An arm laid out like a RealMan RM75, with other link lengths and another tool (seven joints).
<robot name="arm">
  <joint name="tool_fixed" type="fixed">
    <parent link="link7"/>
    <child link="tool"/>
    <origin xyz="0.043 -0.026 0.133" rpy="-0.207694 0 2.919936"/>
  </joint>
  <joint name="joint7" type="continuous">
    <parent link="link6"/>
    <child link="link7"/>
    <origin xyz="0 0 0.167" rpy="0 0 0"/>
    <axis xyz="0 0 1"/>
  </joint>
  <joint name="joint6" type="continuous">
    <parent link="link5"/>
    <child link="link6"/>
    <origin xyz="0 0 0" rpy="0 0 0"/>
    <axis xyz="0 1 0"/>
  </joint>
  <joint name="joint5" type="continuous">
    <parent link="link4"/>
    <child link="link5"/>
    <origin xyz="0 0 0.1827" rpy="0 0 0"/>
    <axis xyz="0 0 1"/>
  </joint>
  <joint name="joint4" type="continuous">
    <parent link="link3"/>
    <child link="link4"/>
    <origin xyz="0 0 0" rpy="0 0 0"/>
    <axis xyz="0 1 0"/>
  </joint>
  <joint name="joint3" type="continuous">
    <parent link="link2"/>
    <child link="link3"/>
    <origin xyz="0 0 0.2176" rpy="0 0 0"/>
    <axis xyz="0 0 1"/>
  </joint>
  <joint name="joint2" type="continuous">
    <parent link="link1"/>
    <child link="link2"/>
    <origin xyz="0 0 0" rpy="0 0 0"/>
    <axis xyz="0 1 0"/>
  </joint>
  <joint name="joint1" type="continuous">
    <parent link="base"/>
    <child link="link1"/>
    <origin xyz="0 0 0.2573" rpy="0 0 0"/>
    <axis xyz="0 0 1"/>
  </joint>
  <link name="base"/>
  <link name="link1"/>
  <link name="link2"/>
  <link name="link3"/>
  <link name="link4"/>
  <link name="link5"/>
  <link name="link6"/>
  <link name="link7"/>
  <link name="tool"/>
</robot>
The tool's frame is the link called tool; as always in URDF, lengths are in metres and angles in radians. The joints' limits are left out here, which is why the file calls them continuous.
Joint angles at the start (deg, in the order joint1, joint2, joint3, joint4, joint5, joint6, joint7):
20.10, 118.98, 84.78, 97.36, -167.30, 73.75, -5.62
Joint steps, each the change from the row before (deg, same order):
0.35, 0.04, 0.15, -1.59, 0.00, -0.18, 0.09
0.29, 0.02, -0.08, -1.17, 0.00, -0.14, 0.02
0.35, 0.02, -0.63, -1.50, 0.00, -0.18, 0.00
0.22, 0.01, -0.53, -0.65, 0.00, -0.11, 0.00
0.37, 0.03, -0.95, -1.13, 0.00, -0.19, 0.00
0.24, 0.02, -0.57, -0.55, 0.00, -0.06, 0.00
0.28, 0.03, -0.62, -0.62, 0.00, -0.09, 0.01
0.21, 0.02, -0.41, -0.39, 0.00, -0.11, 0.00
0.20, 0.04, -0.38, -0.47, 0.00, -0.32, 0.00
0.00, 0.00, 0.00, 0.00, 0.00, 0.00, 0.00
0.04, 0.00, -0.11, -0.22, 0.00, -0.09, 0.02
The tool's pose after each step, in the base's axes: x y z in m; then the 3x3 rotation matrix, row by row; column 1 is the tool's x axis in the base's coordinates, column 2 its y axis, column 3 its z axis. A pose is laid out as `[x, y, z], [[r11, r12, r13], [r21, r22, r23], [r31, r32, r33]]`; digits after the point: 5 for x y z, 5 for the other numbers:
[0.28726, 0.37768, -0.03283], [[-0.78753, 0.24190, 0.56681], [0.61135, 0.42266, 0.66903], [-0.07773, 0.87341, -0.48075]]
[0.29119, 0.37600, -0.03533], [[-0.78075, 0.24263, 0.57582], [0.61888, 0.42734, 0.65907], [-0.08616, 0.87093, -0.48380]]
[0.29557, 0.37276, -0.04033], [[-0.77430, 0.23882, 0.58602], [0.62415, 0.44098, 0.64497], [-0.10439, 0.86516, -0.49051]]
[0.29657, 0.37136, -0.04337], [[-0.77366, 0.23438, 0.58865], [0.62300, 0.45060, 0.63940], [-0.11538, 0.86141, -0.49463]]
[0.29837, 0.36872, -0.04869], [[-0.77241, 0.22647, 0.59337], [0.62064, 0.46754, 0.62946], [-0.13487, 0.85447, -0.50169]]
[0.29882, 0.36738, -0.05163], [[-0.77257, 0.22116, 0.59517], [0.61788, 0.47762, 0.62458], [-0.14613, 0.85028, -0.50564]]
[0.29924, 0.36600, -0.05485], [[-0.77283, 0.21539, 0.59695], [0.61460, 0.48840, 0.61946], [-0.15812, 0.84562, -0.50982]]
[0.29912, 0.36550, -0.05692], [[-0.77391, 0.21111, 0.59707], [0.61131, 0.49529, 0.61724], [-0.16542, 0.84268, -0.51237]]
[0.29885, 0.36561, -0.05913], [[-0.77585, 0.20750, 0.59583], [0.60745, 0.50086, 0.61656], [-0.17049, 0.84029, -0.51463]]
[0.29885, 0.36561, -0.05913], [[-0.77585, 0.20750, 0.59583], [0.60745, 0.50086, 0.61656], [-0.17049, 0.84029, -0.51463]]
[0.29943, 0.36527, -0.05980], [[-0.77519, 0.20693, 0.59687], [0.60770, 0.50235, 0.61510], [-0.17256, 0.83954, -0.51516]]

